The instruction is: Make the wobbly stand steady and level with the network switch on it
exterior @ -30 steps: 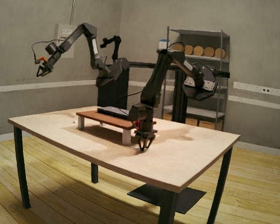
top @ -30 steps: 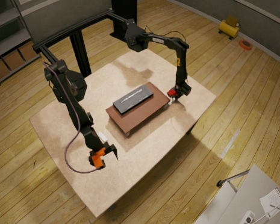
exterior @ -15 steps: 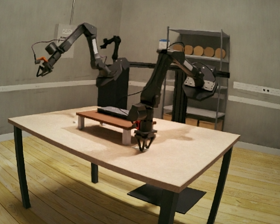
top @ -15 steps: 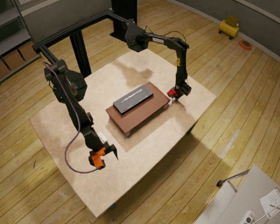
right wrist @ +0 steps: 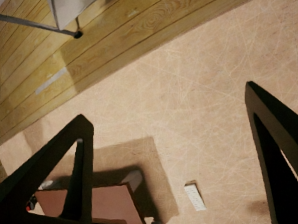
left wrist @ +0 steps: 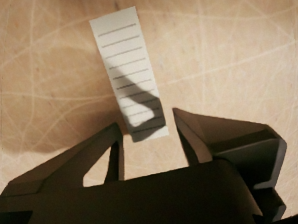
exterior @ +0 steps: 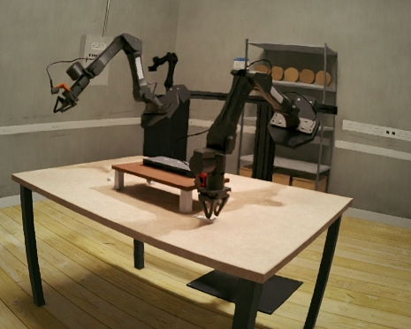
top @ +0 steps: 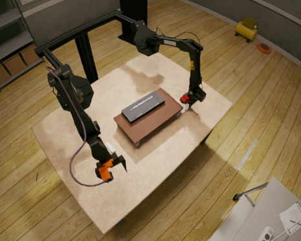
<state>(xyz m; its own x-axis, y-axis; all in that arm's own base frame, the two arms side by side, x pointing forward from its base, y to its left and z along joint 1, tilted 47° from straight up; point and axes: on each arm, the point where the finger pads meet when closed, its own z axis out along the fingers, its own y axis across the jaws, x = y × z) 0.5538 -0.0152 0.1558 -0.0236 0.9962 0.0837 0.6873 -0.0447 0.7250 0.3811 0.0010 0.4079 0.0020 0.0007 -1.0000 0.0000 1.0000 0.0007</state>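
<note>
Now: the white wedge 3 cm to the right of my left hand and 2 cm below it. From my left hand the other things lie so: brown stand: 28 cm to the right, 15 cm behind, 3 cm above; network switch: 28 cm to the right, 20 cm behind, 9 cm above.
</note>
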